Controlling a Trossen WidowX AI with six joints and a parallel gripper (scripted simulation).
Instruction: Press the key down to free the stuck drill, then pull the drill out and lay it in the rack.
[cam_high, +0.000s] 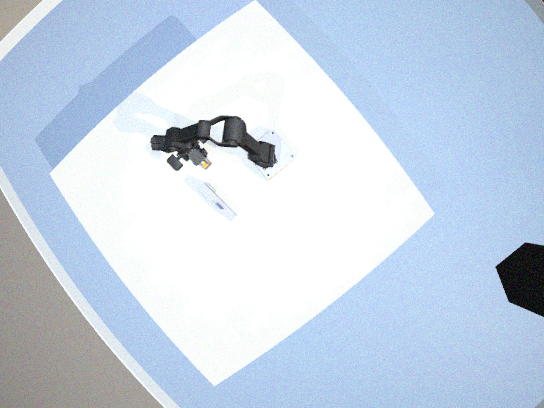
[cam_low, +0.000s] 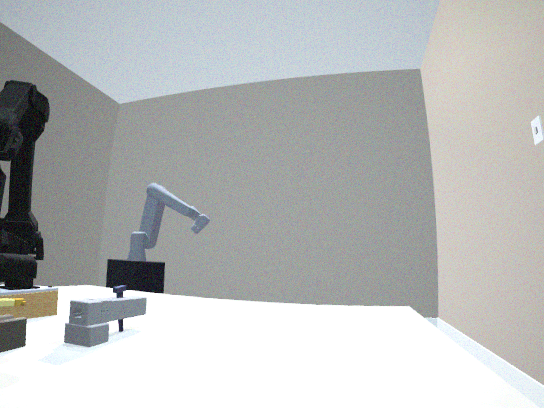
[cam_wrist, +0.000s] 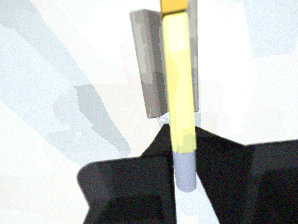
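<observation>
Now: the grey-tan rack piece 10 mm behind my gripper tip, 50 mm to the left of it and 10 mm below it. The rest, counted from my gripper tip: thin dark blue pin: 10 mm ahead, 250 mm to the left, 20 mm above; then light grey block: 10 mm ahead, 230 mm to the left, 10 mm above.
</observation>
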